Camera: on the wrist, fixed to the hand. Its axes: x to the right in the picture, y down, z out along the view.
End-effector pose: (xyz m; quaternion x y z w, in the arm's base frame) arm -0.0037 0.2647 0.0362 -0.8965 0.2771 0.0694 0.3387
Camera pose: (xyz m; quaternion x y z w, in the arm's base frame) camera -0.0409 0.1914 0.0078 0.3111 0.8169 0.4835 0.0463
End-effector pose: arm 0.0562 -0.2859 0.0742 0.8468 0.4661 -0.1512 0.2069
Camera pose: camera 0.1331 -0.3035 0.1109 0.4390 -0.8807 0.0087 0.1775
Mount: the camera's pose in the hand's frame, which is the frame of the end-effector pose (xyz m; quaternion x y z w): 0.0107 0.0816 -0.0281 -0.0696 0.1912 -0.9791 0.0033
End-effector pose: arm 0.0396 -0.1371 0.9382 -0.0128 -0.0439 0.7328 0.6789
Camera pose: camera -0.0401 -0.1312 0.9040 -0.1444 0.0661 -0.6678 0.7272
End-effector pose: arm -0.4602 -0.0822 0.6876 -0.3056 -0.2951 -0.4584 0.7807
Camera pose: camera -0.3777 -0.0769 0.6607 -0.3212 0.1190 0.8448 0.4111
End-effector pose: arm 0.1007 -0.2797 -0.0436 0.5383 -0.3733 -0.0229 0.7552
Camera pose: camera 0.0950 -0.2278 0.0259 0.3191 0.6718 -0.6625 0.0889
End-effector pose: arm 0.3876 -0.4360 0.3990 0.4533 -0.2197 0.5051 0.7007
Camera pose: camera 0.3136 -0.4000 0.4271 0.0713 0.5419 -0.6130 0.5704
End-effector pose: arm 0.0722 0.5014 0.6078 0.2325 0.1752 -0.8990 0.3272
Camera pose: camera 0.1281 0.4500 0.5655 0.0217 -0.3533 0.2667 0.8964
